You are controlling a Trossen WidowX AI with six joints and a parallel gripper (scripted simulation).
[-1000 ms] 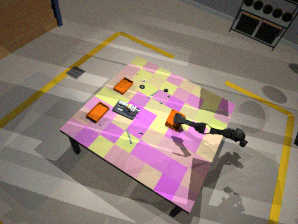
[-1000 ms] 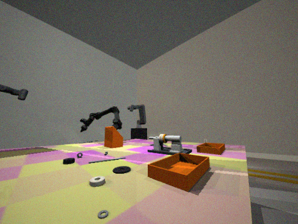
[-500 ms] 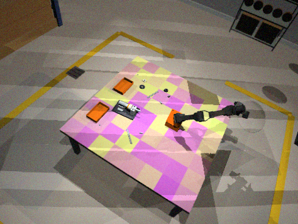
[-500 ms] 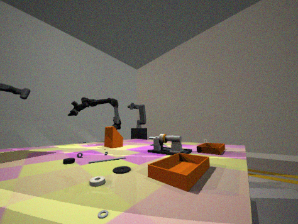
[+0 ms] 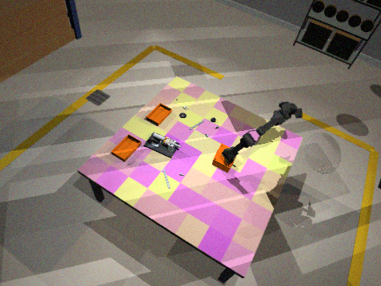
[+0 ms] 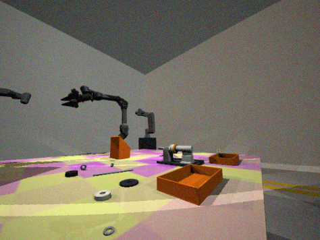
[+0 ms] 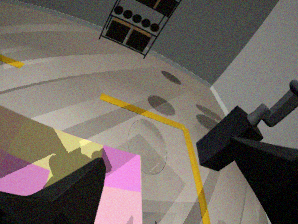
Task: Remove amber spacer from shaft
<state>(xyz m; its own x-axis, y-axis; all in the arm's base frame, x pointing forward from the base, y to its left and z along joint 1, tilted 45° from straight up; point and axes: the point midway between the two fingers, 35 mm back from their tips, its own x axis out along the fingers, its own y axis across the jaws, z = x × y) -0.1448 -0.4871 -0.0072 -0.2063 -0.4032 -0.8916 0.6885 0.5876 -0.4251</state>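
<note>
Now: gripper tip 610 mm short of the grey shaft, 560 mm to the right of it and 350 mm above it. From my gripper tip the other things lie so: black disc (750 mm ahead, 430 mm below, 220 mm to the left); amber spacer (640 mm ahead, 570 mm to the left, 350 mm below).
</note>
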